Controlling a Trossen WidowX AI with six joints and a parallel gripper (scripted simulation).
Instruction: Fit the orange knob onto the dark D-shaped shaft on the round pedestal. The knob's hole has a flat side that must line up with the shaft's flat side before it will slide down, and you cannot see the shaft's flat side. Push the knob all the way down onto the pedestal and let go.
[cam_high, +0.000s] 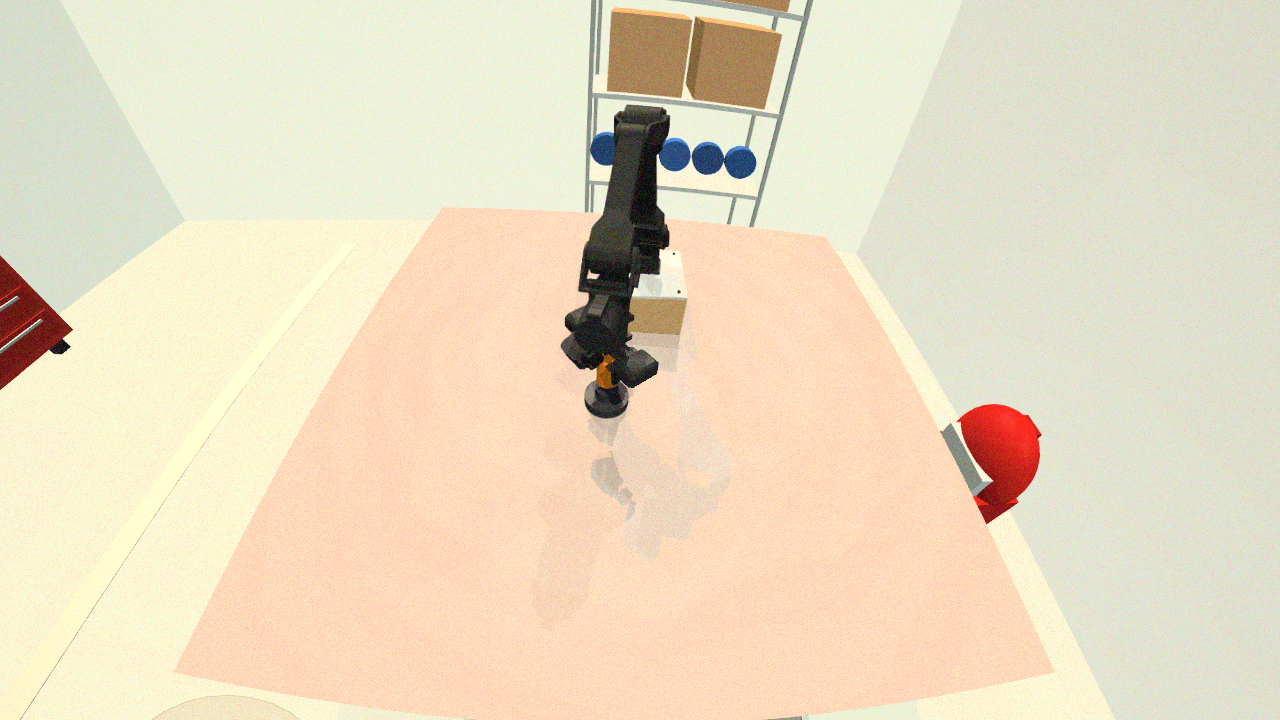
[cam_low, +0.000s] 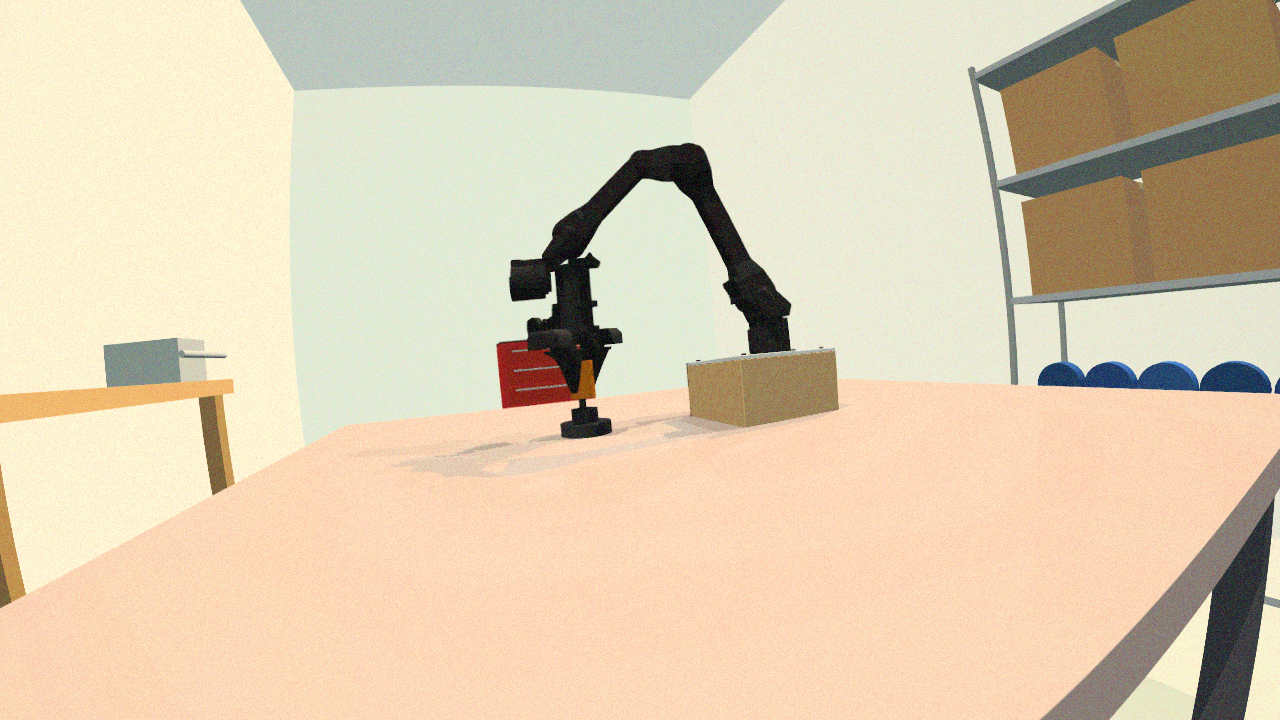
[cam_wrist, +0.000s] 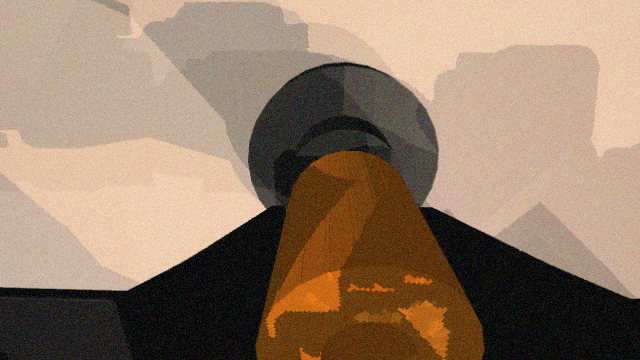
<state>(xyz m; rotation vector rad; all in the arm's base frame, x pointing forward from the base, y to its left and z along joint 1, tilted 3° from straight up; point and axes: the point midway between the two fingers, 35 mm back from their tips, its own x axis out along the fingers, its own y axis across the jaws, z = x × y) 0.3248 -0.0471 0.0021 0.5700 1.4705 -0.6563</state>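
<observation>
The dark round pedestal is 4 cm below my gripper tip. Also, from my gripper tip: orange knob (2 cm above).
</observation>
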